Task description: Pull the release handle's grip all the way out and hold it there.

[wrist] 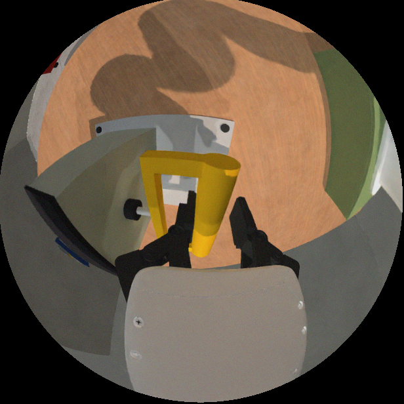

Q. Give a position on a light grey base plate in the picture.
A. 174,132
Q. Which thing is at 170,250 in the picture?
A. The gripper.
